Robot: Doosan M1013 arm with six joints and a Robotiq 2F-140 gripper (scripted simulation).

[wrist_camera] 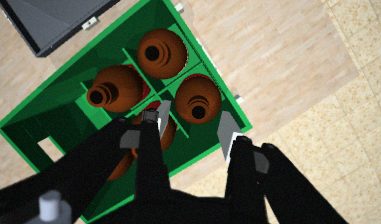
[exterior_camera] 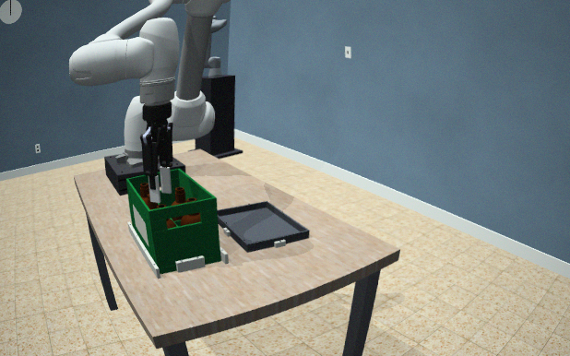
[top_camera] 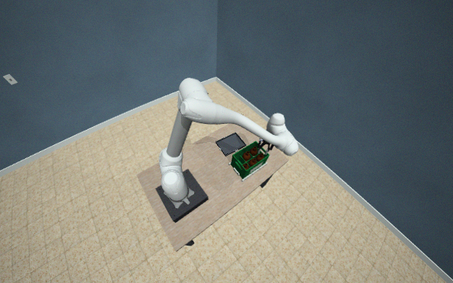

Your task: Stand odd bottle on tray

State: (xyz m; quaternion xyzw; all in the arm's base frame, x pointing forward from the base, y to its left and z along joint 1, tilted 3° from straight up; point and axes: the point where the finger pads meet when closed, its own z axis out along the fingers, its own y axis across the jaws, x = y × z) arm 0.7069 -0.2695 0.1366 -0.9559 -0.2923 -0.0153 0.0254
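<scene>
The brown bottle lies 130 mm below my hand, 80 mm to the left of it and 20 mm ahead of it. Also, from my hand: dark tray (330 mm to the left, 200 mm below, 20 mm behind); green crate (130 mm below, 80 mm behind, 60 mm to the left).
</scene>
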